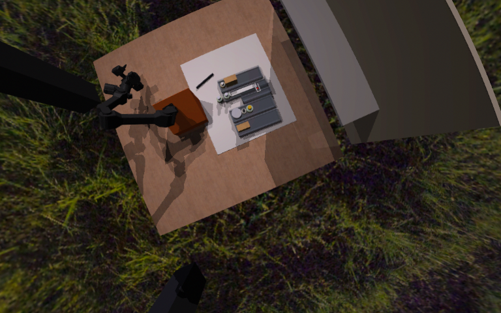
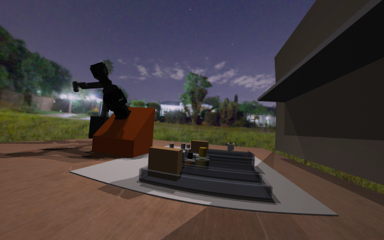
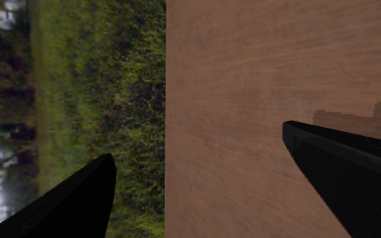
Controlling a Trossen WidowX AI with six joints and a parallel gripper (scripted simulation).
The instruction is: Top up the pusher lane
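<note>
Right now the white mat is 510 mm ahead of my gripper tip, 410 mm to the right of it and 110 mm below it. Round my gripper tip: sprung lane 580 mm ahead, 460 mm to the right, 100 mm below; pusher plate 540 mm ahead, 460 mm to the right, 60 mm below.
</note>
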